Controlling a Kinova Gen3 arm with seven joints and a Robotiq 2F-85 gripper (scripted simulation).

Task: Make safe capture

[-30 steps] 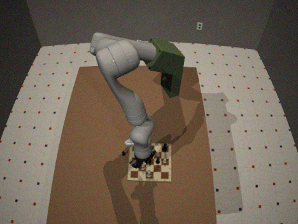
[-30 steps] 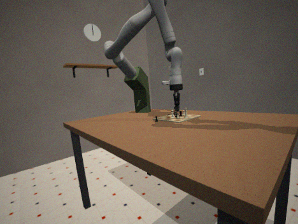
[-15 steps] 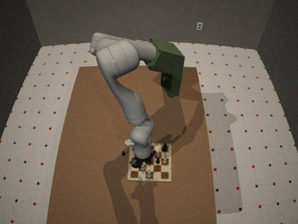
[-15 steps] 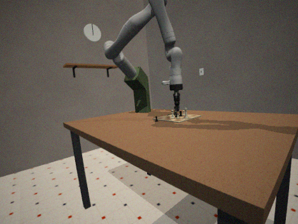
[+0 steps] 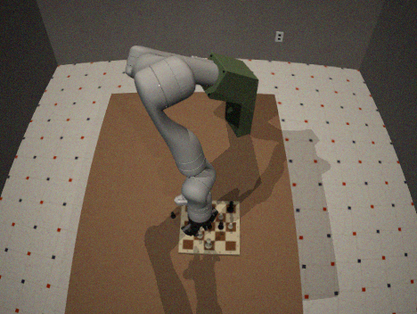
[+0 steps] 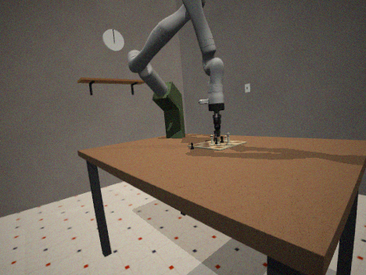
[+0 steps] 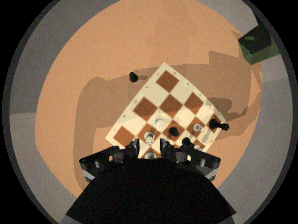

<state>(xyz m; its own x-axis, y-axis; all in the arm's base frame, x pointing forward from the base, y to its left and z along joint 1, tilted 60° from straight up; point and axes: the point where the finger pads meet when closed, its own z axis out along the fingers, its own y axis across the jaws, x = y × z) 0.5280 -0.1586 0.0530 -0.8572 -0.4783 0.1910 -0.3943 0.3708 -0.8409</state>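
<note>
My hand is 3 cm past the chessboard, 4 cm to the right of it and 6 cm above it. Round my hand: tall black piece 8 cm behind, 13 cm to the left, 3 cm below.
</note>
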